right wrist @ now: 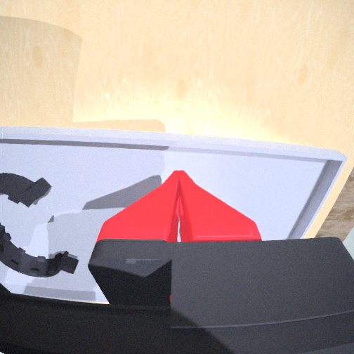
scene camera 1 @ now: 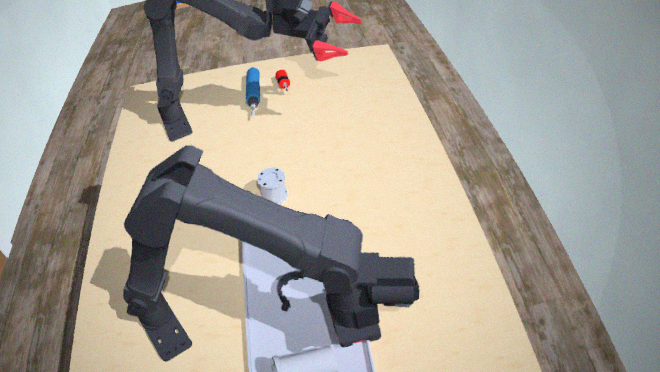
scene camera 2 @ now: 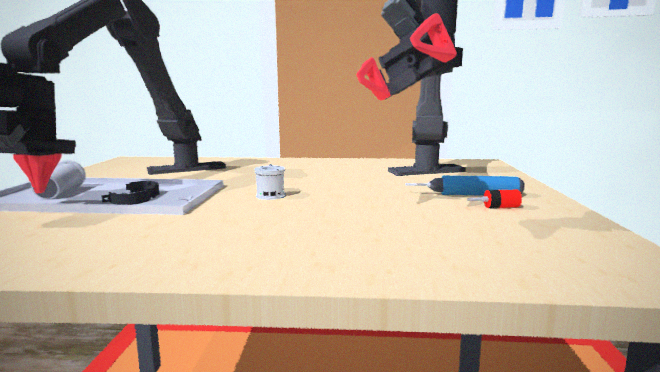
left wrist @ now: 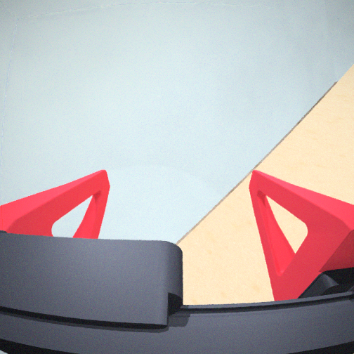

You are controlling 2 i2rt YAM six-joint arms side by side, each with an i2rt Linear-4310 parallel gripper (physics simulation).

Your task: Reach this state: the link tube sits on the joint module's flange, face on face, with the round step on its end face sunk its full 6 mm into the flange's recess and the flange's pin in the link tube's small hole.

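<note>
The link tube is a light grey cylinder lying on its side in the tray; it is hidden in the right wrist view. The white joint module stands upright on the table with its round flange facing up. My right gripper is shut with nothing between its fingers; in scene camera 2 its tips overlap the tube's near end, and I cannot tell whether they touch it. My left gripper is open and empty, high above the table's far end in scene camera 1.
The shallow grey tray also holds a black curved clip. A blue screwdriver and a short red one lie beyond the joint module in scene camera 1.
</note>
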